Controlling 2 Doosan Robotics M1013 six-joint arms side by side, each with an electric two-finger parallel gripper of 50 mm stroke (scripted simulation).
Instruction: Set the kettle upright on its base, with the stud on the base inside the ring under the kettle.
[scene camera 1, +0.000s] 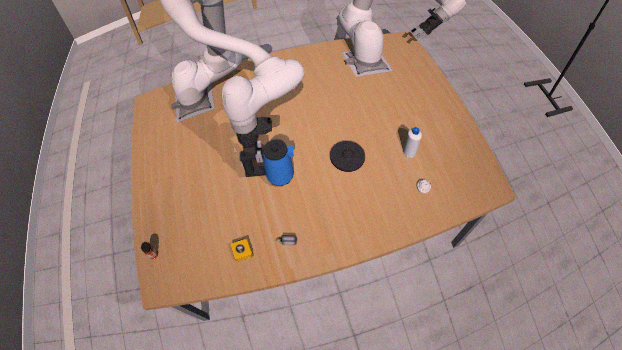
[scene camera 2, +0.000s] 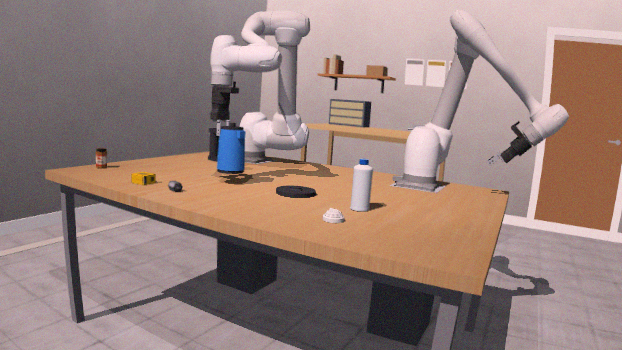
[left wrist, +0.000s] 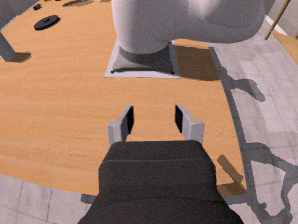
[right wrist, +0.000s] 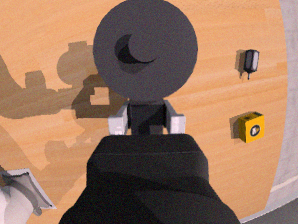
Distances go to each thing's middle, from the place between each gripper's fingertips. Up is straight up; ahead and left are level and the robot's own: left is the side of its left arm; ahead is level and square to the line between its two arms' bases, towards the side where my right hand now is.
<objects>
My right gripper is now 6 cm above the blue kettle (scene camera 1: 278, 168), 3 cm to the right of it and 1 cm short of it. Also, from my right hand: round black base (scene camera 1: 348, 156) (36 cm to the left, 19 cm below, 2 cm behind); white bottle (scene camera 2: 362, 173) (64 cm to the left, 12 cm below, 3 cm ahead).
Now: the white bottle 670 mm ahead of my left hand, 360 mm to the right of it and 80 mm below it. The rest, counted from my left hand: blue kettle: 640 mm ahead, 970 mm to the right, 10 mm below; round black base: 620 mm ahead, 640 mm to the right, 150 mm below.
</objects>
